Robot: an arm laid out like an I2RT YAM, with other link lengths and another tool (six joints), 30 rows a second.
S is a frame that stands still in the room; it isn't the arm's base.
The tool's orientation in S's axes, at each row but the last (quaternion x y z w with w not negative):
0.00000, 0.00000, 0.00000, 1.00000
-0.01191, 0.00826, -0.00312, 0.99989
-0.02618, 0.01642, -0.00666, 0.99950
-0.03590, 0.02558, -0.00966, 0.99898
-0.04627, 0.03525, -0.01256, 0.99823
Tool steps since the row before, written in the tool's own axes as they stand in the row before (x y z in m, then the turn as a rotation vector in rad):
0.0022, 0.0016, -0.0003, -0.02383, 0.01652, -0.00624
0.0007, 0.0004, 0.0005, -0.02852, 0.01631, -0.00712
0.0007, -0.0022, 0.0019, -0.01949, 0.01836, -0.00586
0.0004, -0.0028, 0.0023, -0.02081, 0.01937, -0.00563
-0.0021, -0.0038, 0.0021, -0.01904, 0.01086, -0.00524
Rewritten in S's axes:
0.0022, 0.0016, -0.0003, -0.02383, 0.01652, -0.00624
0.0007, 0.0004, 0.0005, -0.02854, 0.01632, -0.00704
0.0007, -0.0021, 0.0020, -0.01944, 0.01830, -0.00618
0.0005, -0.0026, 0.0025, -0.02073, 0.01936, -0.00596
-0.0020, -0.0035, 0.0026, -0.01912, 0.01087, -0.00490

